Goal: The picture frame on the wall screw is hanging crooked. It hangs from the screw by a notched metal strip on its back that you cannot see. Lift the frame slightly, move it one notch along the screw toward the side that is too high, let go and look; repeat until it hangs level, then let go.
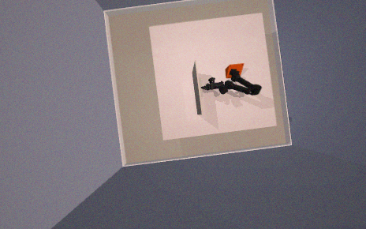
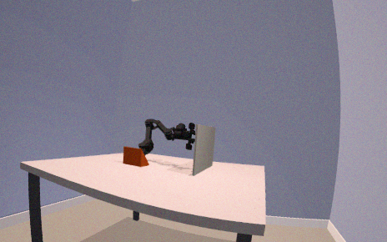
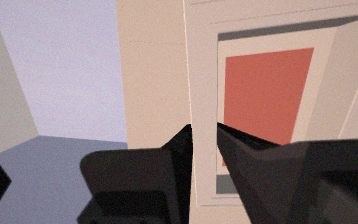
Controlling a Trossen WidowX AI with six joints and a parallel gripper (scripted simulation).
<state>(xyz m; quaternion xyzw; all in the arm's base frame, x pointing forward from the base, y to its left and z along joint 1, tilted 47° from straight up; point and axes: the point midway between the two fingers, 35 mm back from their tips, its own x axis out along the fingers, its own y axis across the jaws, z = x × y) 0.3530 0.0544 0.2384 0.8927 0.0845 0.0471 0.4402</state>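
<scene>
The picture frame is 10 mm ahead of my gripper tip, 10 mm to the right of it and 50 mm below it. Also, from my gripper tip: wall panel (20 mm ahead, 10 mm to the left, 70 mm below).
</scene>
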